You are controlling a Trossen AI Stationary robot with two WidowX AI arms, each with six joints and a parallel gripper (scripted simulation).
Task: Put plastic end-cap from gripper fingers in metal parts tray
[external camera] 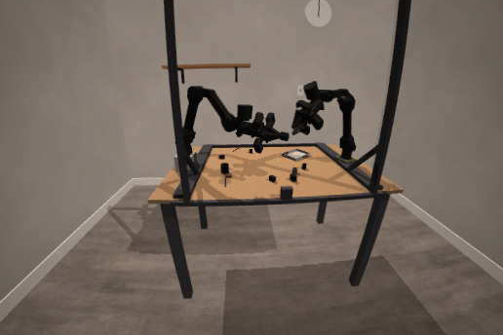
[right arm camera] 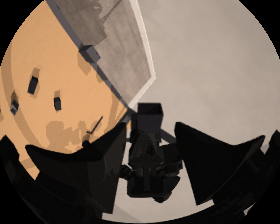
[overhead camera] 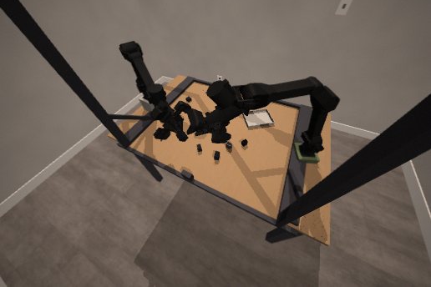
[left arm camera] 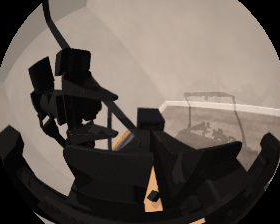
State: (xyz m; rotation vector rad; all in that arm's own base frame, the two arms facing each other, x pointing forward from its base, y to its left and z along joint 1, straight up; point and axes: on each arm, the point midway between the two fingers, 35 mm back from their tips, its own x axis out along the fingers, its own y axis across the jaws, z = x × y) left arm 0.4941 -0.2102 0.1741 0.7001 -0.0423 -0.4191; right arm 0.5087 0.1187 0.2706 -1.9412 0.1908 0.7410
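Right now the plastic end-cap is 20 mm behind my right hand, 60 mm to the left of it and 40 mm below it. Also, from my right hand: metal parts tray 430 mm ahead, 160 mm to the right, 300 mm below; then cylinder 210 mm ahead, 330 mm to the left, 280 mm below.
Now: left hand 20 mm past the plastic end-cap and 30 mm to the left of it. Round my left hand: metal parts tray: 440 mm ahead, 250 mm to the right, 260 mm below; then cylinder: 220 mm ahead, 230 mm to the left, 240 mm below.
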